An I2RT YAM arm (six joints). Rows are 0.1 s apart.
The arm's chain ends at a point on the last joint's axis. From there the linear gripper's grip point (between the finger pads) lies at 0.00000 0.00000 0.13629 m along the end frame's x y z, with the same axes.
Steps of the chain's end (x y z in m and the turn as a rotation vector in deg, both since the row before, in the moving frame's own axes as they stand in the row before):
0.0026, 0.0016, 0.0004, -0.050, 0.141, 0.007
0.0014, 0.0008, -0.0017, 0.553, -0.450, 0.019
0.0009, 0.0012, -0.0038, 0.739, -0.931, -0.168
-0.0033, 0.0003, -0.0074, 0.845, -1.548, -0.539
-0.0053, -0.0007, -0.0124, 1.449, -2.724, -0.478
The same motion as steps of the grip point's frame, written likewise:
0.0029, 0.0017, 0.0004, -0.050, 0.141, 0.007
0.0003, -0.0005, -0.0017, 0.553, -0.450, 0.019
-0.0013, -0.0006, -0.0038, 0.739, -0.931, -0.168
-0.0070, -0.0017, -0.0075, 0.845, -1.548, -0.539
-0.0118, -0.0041, -0.0126, 1.449, -2.724, -0.478

